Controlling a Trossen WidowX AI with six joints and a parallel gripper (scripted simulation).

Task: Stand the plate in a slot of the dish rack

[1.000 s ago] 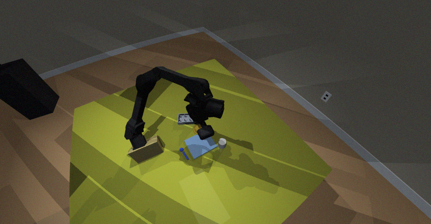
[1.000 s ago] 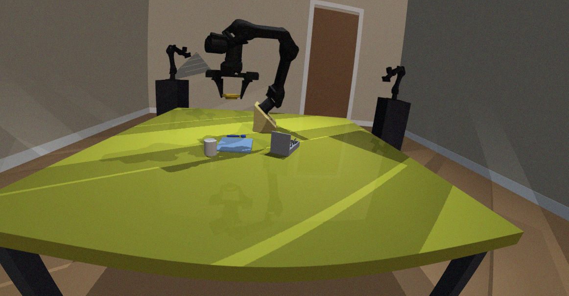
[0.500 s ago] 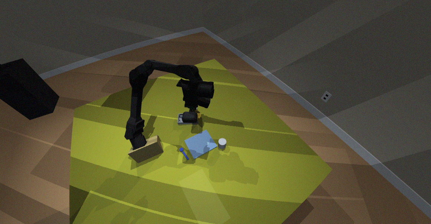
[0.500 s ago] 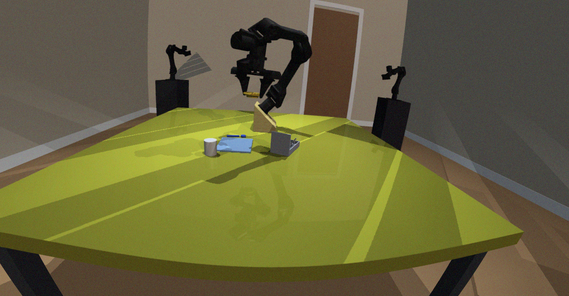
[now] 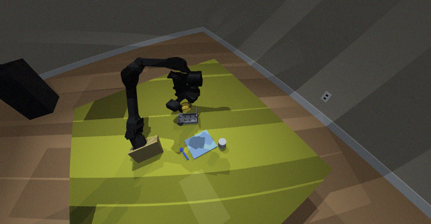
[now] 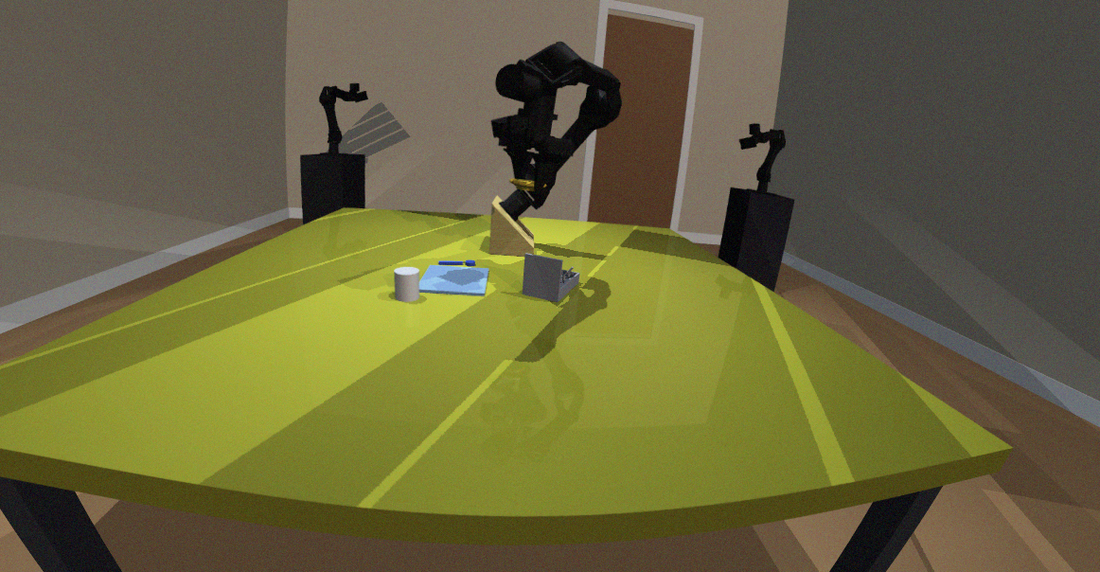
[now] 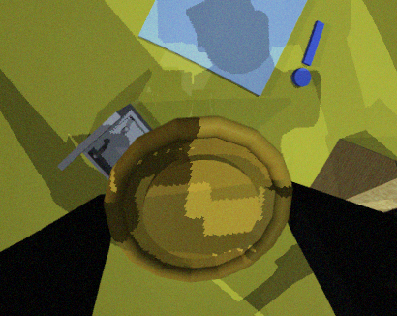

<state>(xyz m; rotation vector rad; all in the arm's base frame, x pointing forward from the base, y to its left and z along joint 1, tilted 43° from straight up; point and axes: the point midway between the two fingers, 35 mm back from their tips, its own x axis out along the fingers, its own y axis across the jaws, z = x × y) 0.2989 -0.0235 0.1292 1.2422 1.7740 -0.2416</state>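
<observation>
The grey dish rack lies 170 mm below my gripper tip, 60 mm to the left of it and 10 mm ahead of it. Also, from my gripper tip: yellow plate (10 mm above); blue spoon (190 mm below, 150 mm to the right, 90 mm behind); light blue mat (190 mm below, 130 mm to the right, 20 mm ahead).
</observation>
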